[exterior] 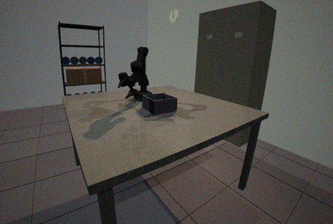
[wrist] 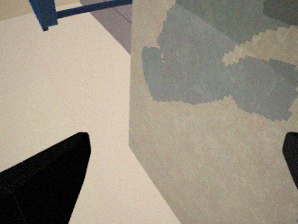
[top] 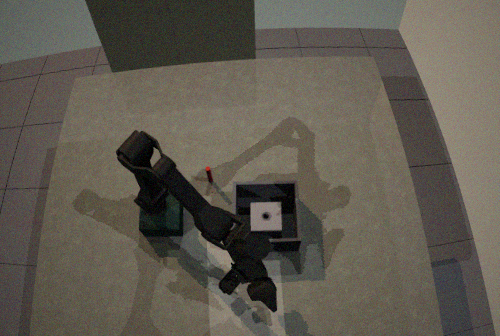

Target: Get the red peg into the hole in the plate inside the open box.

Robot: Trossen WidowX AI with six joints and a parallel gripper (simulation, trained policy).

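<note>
The red peg is 440 mm to the left of my gripper tip, 170 mm behind it and 110 mm below it. Round my gripper tip: pale plate: 280 mm to the left, 110 mm below; dark box: 280 mm to the left, 120 mm below.
</note>
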